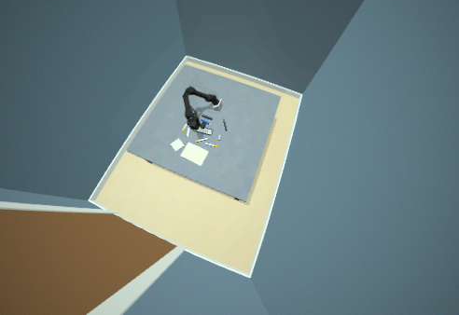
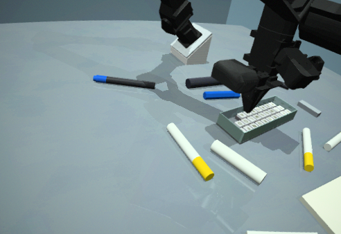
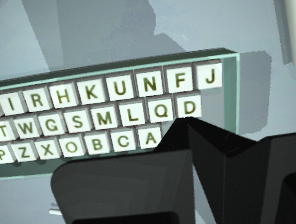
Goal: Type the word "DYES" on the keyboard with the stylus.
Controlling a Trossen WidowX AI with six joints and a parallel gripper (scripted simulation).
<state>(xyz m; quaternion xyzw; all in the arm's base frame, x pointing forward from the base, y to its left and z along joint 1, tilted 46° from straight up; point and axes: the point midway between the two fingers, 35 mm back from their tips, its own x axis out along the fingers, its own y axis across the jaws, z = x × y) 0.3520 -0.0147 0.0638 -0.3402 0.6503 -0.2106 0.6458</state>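
Right now the keyboard is 10 mm behind my gripper tip, 60 mm to the left of it and 30 mm below it. The rest, counted from my gripper tip: white cylinder (80 mm ahead, 70 mm to the right, 30 mm below); blue stylus (110 mm behind, 60 mm to the left, 30 mm below); stylus tip (100 mm behind, 90 mm to the left, 30 mm below).
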